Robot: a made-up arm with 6 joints.
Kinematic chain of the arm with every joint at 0, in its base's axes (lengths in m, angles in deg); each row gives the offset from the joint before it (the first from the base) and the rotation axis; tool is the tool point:
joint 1: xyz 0 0 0.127 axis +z
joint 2: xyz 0 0.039 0 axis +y
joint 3: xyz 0 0 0.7 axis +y
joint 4: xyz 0 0 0.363 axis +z
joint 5: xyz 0 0 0 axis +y
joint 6: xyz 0 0 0.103 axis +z
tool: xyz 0 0 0
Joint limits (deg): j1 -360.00..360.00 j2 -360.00..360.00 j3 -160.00..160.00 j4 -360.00..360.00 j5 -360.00..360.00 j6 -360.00..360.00
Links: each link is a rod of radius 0.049 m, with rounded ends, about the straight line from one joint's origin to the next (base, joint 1, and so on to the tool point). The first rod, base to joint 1, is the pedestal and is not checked.
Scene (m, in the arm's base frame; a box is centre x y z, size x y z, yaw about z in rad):
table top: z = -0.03
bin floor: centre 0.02 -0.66 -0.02 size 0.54 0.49 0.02 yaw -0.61
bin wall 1: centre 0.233 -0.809 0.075 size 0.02 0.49 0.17 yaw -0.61
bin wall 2: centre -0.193 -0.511 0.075 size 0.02 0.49 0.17 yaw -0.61
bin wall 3: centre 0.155 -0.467 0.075 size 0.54 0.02 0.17 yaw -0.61
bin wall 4: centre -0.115 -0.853 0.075 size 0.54 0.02 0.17 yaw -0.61
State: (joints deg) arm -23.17 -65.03 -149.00 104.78 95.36 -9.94
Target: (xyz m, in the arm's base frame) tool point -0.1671 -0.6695 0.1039
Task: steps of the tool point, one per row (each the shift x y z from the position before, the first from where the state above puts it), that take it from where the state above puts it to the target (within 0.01 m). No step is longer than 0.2 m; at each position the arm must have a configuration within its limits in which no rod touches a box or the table.
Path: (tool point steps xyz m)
1: -0.0908 -0.0812 -0.0014
2: -0.0720 -0.1085 0.0052
3: -0.0437 -0.1312 0.0123
4: -0.0078 -0.1459 0.0197
5: 0.0336 -0.1498 0.0271
6: 0.0762 -0.1408 0.0345
7: 0.1162 -0.1184 0.0415
8: 0.1485 -0.0840 0.0481
9: -0.0003 -0.0097 -0.1152
10: 0.0003 0.0097 -0.1122

